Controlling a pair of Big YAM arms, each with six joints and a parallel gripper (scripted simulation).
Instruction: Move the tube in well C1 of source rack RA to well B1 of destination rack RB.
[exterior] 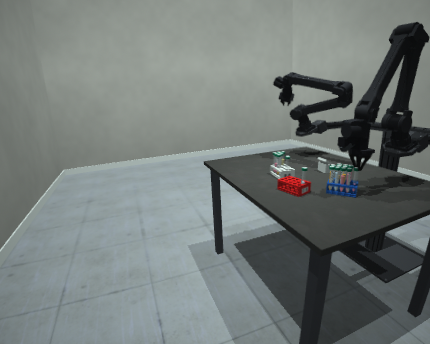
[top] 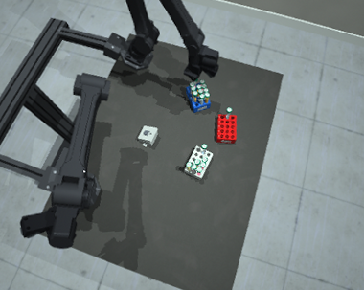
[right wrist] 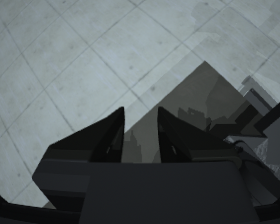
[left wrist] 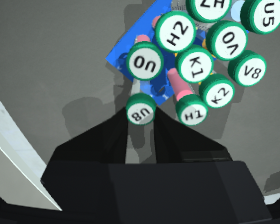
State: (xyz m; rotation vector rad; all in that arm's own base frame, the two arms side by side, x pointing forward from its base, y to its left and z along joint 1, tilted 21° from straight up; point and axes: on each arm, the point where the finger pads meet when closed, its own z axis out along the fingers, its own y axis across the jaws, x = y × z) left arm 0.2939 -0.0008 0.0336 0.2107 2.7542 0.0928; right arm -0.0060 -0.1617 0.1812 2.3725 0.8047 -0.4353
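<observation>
Now: the tube 60 mm below my left hand and 10 mm ahead of it. Also, from my left hand: white rack RB 380 mm to the right, 130 mm ahead, 100 mm below; red rack 210 mm ahead, 170 mm to the right, 100 mm below; white button box 310 mm to the right, 150 mm behind, 80 mm below.
</observation>
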